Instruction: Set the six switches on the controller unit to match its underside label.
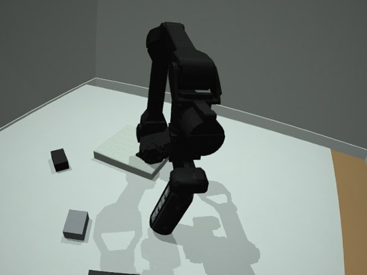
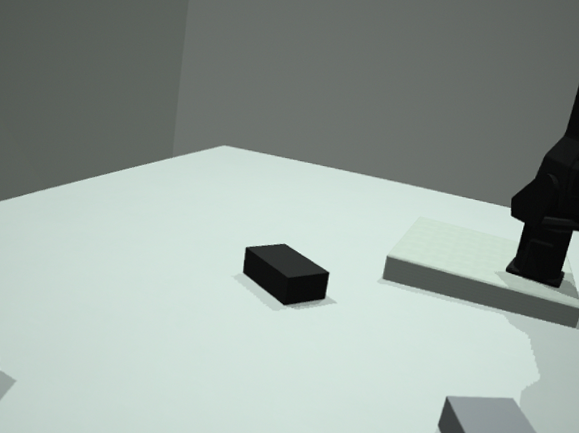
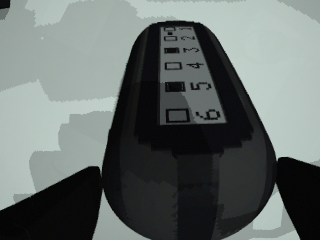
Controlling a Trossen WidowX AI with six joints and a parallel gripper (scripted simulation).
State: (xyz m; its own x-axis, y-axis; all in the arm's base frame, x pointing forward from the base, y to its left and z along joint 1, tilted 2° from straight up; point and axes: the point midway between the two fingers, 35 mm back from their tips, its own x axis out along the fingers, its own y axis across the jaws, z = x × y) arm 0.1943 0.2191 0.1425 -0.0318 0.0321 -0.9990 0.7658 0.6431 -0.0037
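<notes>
My gripper tip is 19 cm to the left of the grey block, 16 cm short of it and 12 cm above it.
</notes>
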